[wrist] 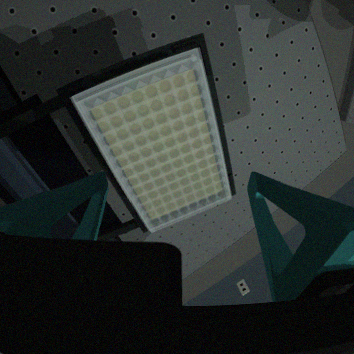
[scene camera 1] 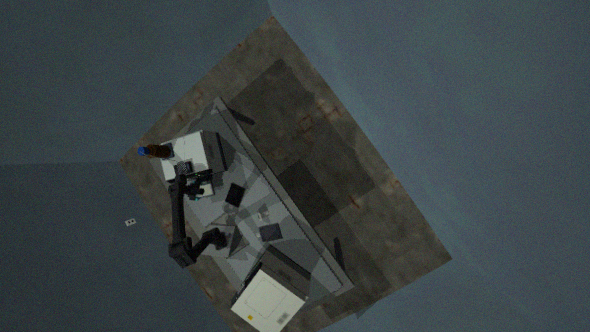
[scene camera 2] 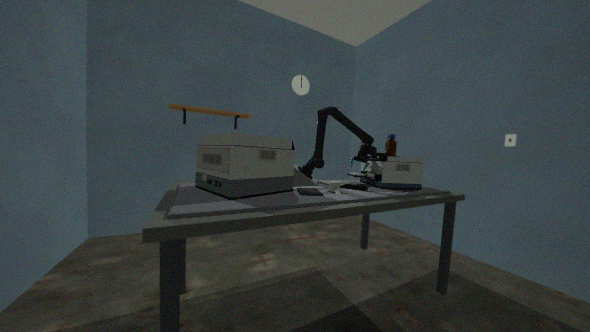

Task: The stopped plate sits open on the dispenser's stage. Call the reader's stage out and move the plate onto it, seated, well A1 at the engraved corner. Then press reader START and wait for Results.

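Frame: origin at the arm's base, x left, y down, z back, level; centimetres.
Seen in the pictures: gripper, between the fingertips: (wrist: 177, 179) (scene camera 2: 356, 170); arm's base, origin of its link: (scene camera 1: 220, 241) (scene camera 2: 304, 173).
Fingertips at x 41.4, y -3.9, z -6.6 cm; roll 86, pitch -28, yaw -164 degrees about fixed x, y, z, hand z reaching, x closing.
Observation:
Offsets run from my fingertips to a thing's top centre. "spot": to the spot under its first point.
The open plate @(dx -0.1, dy +2.0, dz -0.3 cm) (scene camera 1: 206, 189) (wrist: 160, 140), with rows of pale yellow wells, sits on the black stage @(spot: dx -5.3, dy +3.5, dz -1.1 cm) (wrist: 218, 110) of the dispenser (scene camera 1: 192, 150) (scene camera 2: 402, 171). My gripper (scene camera 1: 198, 186) (scene camera 2: 359, 164) (wrist: 177, 179) is open and empty above the plate. In the wrist view its teal fingertips stand wide, left and right of the plate's lower end, and the plate looks skewed to them. The large reader @(dx -86.4, dy -18.4, dz -20.5 cm) (scene camera 1: 267, 300) (scene camera 2: 245, 161) stands at the other end of the table. Its stage, its START button, the engraved corner and any Results display cannot be made out.
An amber bottle with a blue cap @(spot: dx +33.0, dy -23.5, dz +0.6 cm) (scene camera 1: 157, 151) (scene camera 2: 391, 146) stands at the dispenser. A black pad @(dx -13.2, dy +9.2, dz -17.6 cm) (scene camera 1: 235, 195) (scene camera 2: 354, 187), a dark grey pad @(spot: dx -51.1, dy +10.0, dz -32.9 cm) (scene camera 1: 271, 232) (scene camera 2: 310, 191) and a small white item @(dx -35.4, dy +4.3, dz -33.7 cm) (scene camera 2: 334, 187) lie on the table between the two machines.

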